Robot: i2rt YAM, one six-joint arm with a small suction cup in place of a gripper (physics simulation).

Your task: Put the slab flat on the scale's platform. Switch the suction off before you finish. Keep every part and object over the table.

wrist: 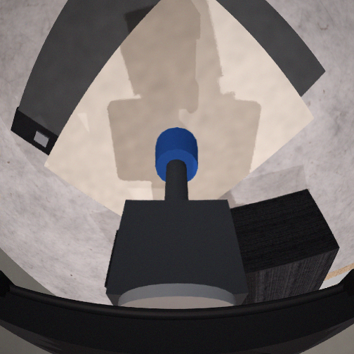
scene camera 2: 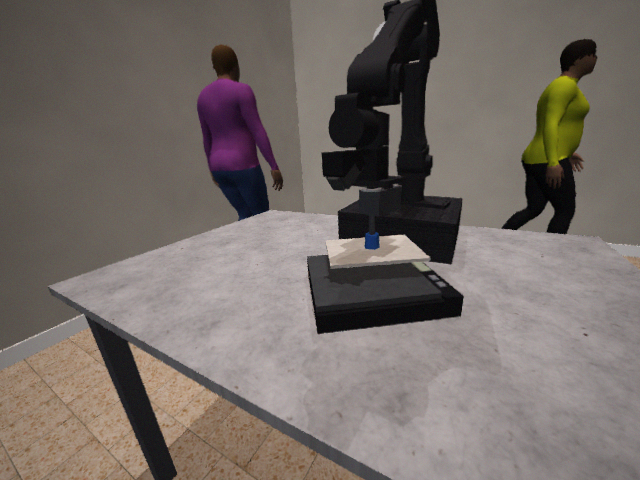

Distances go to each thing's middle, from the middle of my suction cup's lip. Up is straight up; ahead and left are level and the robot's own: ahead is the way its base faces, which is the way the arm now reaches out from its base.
Scene:
Now: the black scale point(scene camera 2: 352, 298) 30 mm ahead of my suction cup, 20 mm to the left of it and 70 mm below it. Round my suction cup: cream slab point(scene camera 2: 344, 253) 10 mm ahead, 10 mm below.

